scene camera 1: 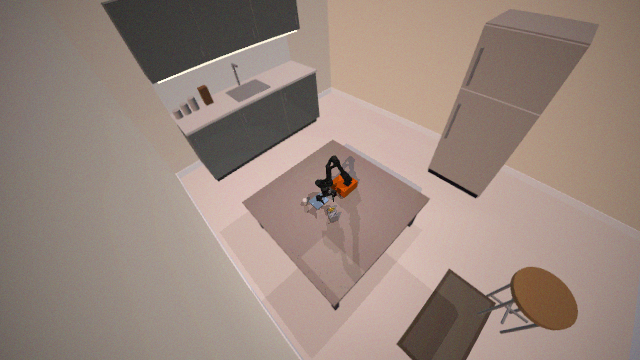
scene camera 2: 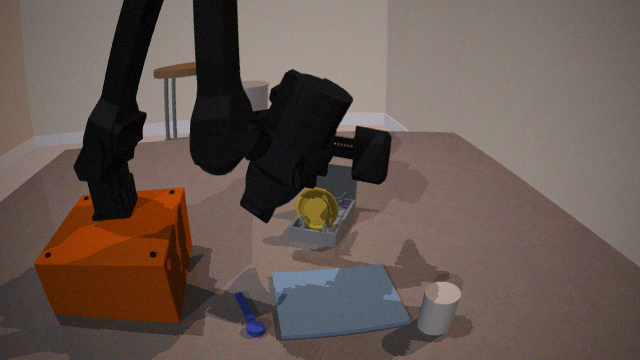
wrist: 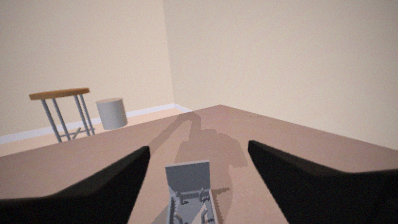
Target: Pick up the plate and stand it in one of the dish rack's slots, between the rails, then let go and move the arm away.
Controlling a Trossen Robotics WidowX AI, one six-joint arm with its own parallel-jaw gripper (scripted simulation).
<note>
My gripper is open and holds nothing. Also in view: a yellow plate, a dish rack, a white cup and a light blue mat.
My gripper also shows in the wrist view.
</note>
